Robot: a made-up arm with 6 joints.
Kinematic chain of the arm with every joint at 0, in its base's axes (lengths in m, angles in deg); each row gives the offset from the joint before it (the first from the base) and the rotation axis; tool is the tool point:
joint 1: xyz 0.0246 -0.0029 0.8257 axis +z
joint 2: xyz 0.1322 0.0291 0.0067 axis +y
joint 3: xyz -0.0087 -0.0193 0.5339 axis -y
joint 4: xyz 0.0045 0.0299 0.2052 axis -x
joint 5: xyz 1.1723 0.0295 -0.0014 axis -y
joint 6: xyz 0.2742 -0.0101 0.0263 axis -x
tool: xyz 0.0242 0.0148 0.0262
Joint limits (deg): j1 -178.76..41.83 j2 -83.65..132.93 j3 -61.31..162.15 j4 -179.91..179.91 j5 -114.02..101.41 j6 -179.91..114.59
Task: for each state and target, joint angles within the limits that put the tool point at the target. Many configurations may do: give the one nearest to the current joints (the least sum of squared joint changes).
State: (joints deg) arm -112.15 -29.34 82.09 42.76 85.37 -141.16
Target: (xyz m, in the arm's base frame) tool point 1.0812 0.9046 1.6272
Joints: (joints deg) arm -129.45 -42.55 97.33 44.43 95.66 -140.23
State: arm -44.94 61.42 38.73 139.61 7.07 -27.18
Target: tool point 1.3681 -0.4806 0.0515
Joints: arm -25.50 53.24 -0.24 141.84 30.91 -26.85
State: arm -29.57 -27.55 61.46 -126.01 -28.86 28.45
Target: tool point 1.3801 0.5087 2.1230
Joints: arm 15.28 5.23 23.87 -119.81 -34.82 28.34
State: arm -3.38 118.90 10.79 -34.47 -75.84 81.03
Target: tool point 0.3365 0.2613 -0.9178
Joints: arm 9.41 132.93 31.91 -42.58 -44.68 77.46
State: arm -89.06 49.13 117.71 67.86 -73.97 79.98
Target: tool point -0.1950 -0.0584 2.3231
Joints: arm -87.50 41.28 150.52 68.42 -95.07 82.12
